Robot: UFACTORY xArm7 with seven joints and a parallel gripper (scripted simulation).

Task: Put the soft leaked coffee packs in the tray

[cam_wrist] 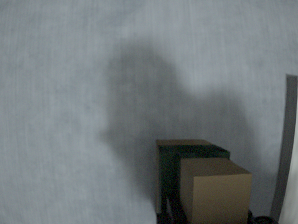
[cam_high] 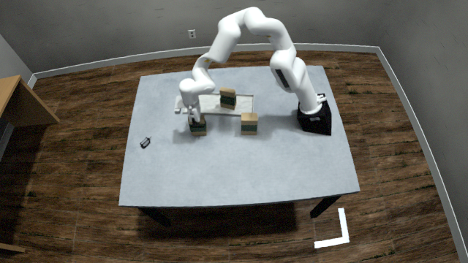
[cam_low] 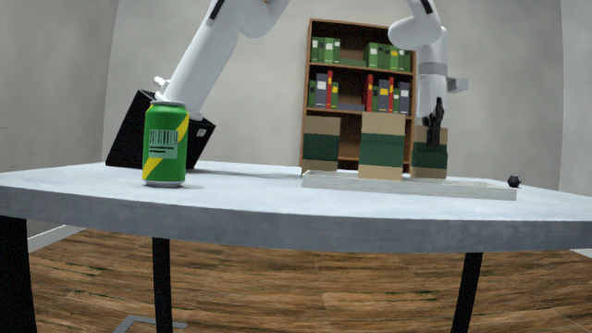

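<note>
Now: hand 11 cm past the tray, 18 cm to the left of it and 10 cm above it. Also, from my hand: small black object: 30 cm ahead, 5 cm to the left, 9 cm below; green can: 52 cm behind, 34 cm to the right, 5 cm below.
</note>
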